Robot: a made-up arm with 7 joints. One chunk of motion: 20 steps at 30 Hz.
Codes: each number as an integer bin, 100 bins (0 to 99) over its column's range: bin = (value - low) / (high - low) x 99, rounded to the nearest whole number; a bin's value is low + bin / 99 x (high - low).
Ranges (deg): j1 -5.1..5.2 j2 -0.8..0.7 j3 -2.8..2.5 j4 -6.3..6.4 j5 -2.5..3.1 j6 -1..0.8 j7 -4.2..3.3
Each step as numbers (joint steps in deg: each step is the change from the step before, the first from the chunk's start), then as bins.
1 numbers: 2.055 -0.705 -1.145 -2.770 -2.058 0.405 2.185
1 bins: 69 6 31 28 8 77 84
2 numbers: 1.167 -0.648 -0.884 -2.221 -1.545 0.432 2.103
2 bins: 60 10 36 32 17 79 83
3 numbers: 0.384 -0.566 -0.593 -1.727 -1.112 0.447 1.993
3 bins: 53 15 41 36 25 80 82
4 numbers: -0.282 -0.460 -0.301 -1.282 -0.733 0.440 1.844
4 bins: 46 22 47 39 31 79 80
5 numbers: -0.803 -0.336 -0.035 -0.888 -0.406 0.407 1.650
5 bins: 41 31 52 42 37 77 77
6 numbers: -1.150 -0.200 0.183 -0.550 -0.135 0.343 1.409
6 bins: 38 40 56 45 42 74 74
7 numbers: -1.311 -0.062 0.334 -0.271 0.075 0.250 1.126
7 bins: 36 49 59 47 46 69 70
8 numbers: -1.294 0.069 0.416 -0.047 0.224 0.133 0.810
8 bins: 37 57 60 49 48 62 66
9 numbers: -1.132 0.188 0.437 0.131 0.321 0.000 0.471
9 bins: 38 65 60 50 50 55 62
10 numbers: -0.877 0.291 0.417 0.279 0.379 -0.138 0.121
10 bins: 41 72 60 51 51 47 57
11 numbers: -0.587 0.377 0.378 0.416 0.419 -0.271 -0.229
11 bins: 43 78 59 52 52 40 52
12 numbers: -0.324 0.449 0.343 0.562 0.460 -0.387 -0.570
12 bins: 46 82 59 53 52 34 48
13 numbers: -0.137 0.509 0.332 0.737 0.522 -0.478 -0.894
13 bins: 48 86 59 55 53 29 44
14 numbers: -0.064 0.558 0.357 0.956 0.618 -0.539 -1.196
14 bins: 48 90 59 57 55 25 40
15 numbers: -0.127 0.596 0.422 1.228 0.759 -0.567 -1.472
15 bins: 48 92 60 59 58 24 36
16 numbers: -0.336 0.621 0.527 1.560 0.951 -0.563 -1.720
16 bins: 46 94 62 61 61 24 33
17 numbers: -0.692 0.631 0.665 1.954 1.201 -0.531 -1.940
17 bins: 42 94 65 64 65 26 30
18 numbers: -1.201 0.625 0.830 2.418 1.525 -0.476 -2.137
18 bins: 37 94 68 68 71 29 27
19 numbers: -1.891 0.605 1.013 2.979 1.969 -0.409 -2.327
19 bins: 31 93 71 72 79 33 25
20 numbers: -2.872 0.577 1.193 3.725 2.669 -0.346 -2.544
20 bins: 21 91 75 78 91 36 22
